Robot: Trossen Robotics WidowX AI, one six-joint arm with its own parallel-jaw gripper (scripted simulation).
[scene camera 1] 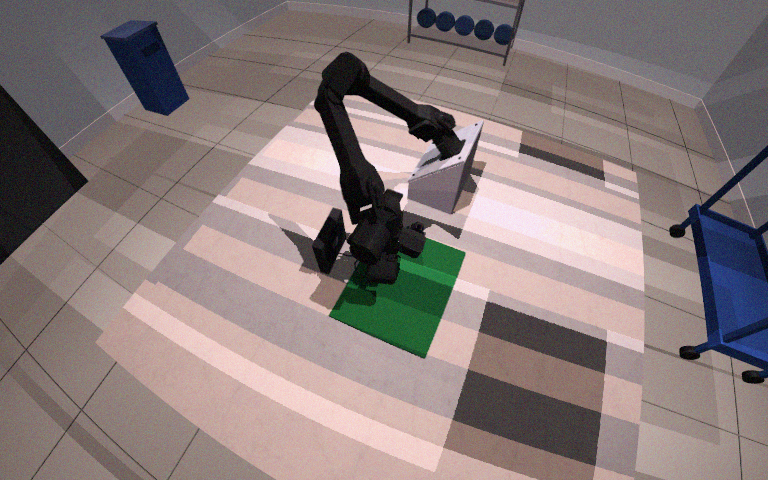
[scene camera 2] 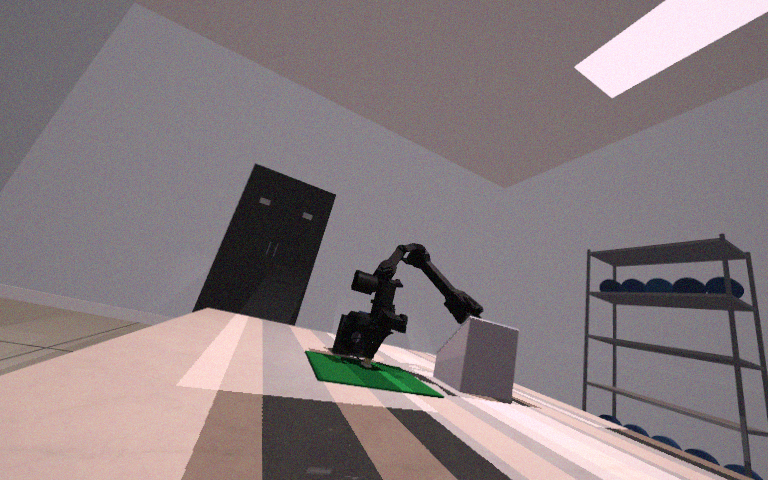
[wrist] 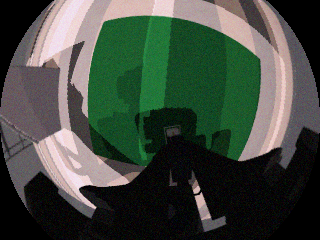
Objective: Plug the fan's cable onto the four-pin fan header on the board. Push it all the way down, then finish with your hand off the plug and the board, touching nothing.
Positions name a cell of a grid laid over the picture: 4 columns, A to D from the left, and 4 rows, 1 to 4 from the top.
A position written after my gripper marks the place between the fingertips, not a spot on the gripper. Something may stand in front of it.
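Note:
I can see my gripper (scene camera 1: C3), which appears again in scene camera 2 (scene camera 2: B3) and in the wrist view (wrist: C3). A green board (scene camera 1: C3) is here as well, and the wrist view (wrist: B2) shows that board too. Then there is a black fan (wrist: C4).

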